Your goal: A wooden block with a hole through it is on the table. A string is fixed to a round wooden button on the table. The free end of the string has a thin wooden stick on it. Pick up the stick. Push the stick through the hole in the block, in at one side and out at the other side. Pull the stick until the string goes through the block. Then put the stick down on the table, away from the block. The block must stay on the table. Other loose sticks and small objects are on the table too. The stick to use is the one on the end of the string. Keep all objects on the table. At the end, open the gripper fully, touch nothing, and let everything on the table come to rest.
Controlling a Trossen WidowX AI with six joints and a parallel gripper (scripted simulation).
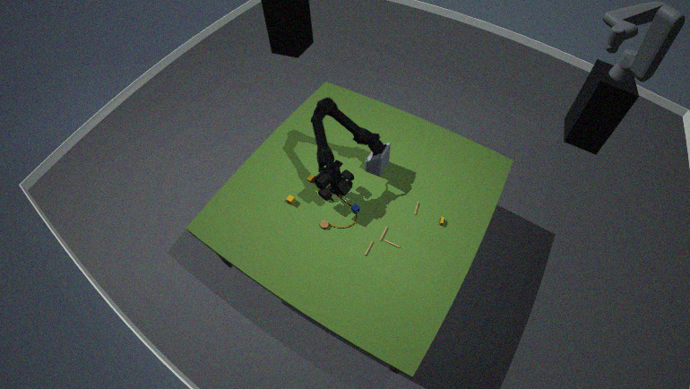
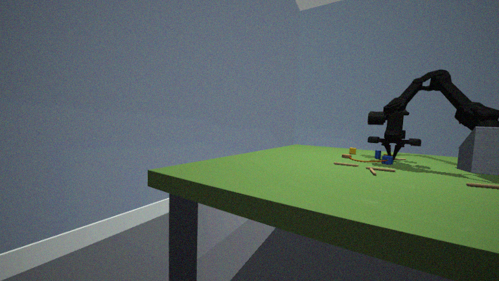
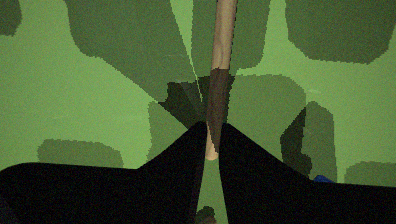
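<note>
Now: the thin wooden stick 40 mm to the left of my gripper tip, 10 mm ahead of it and 10 mm above it. Round my gripper tip: round wooden button (180 mm ahead, 20 mm to the left, 10 mm above).
</note>
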